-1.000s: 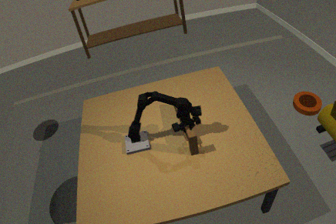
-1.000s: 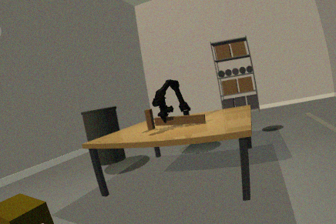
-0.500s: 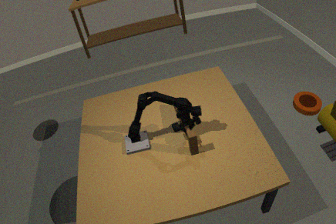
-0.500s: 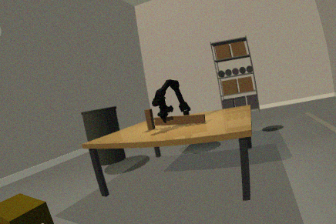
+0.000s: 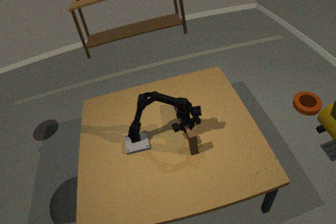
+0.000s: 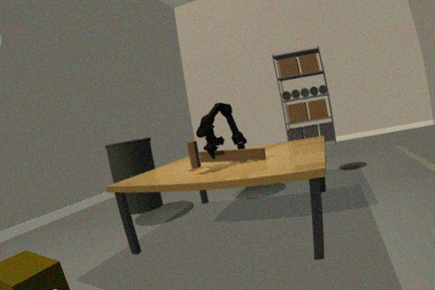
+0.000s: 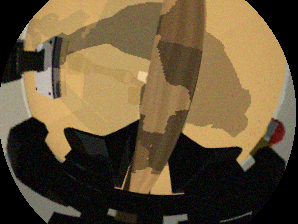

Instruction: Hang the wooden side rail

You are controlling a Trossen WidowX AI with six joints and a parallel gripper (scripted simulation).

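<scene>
Right now my gripper tip is 140 mm to the left of the wooden headboard post and 40 mm below it.
</scene>
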